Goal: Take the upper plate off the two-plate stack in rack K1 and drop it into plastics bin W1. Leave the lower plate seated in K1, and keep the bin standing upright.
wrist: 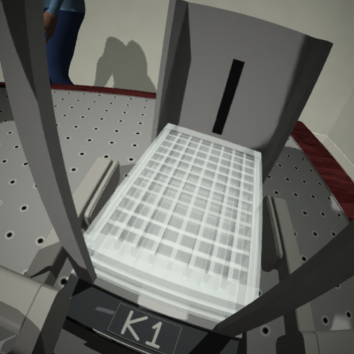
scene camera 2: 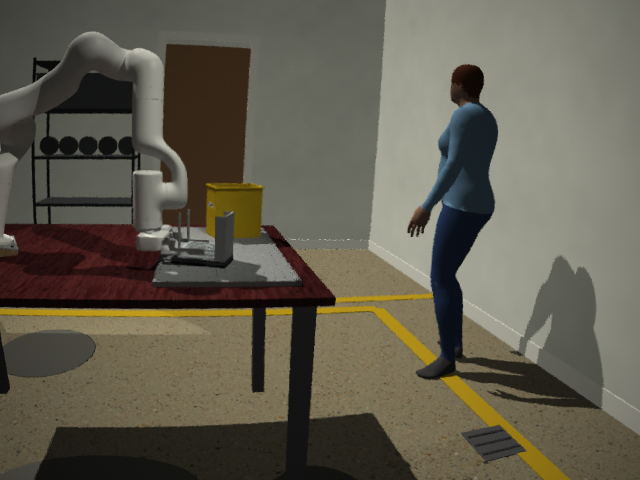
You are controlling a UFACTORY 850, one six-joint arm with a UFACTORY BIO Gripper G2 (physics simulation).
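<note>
Rack K1 [scene camera 2: 223, 240] [wrist: 270, 85] stands on the perforated board, with its tall slotted panel at the back and its label at the front. The clear, gridded upper plate [wrist: 190, 200] lies level in it. Layered edges show at the front of the stack, but the lower plate is hard to make out separately. My gripper [scene camera 2: 206, 246] [wrist: 187, 212] is low at the rack, one finger along each long side of the stack, shut on the upper plate. How deep the pads reach is unclear. Yellow bin W1 [scene camera 2: 235, 211] stands upright behind the rack.
Slanting rack posts [wrist: 47, 135] rise close on both sides of the wrist view. The grey perforated board [scene camera 2: 273, 263] [wrist: 120, 117] lies on the dark red table [scene camera 2: 82, 279]. A person [scene camera 2: 467, 155] in a blue top stands to the right, beyond the table.
</note>
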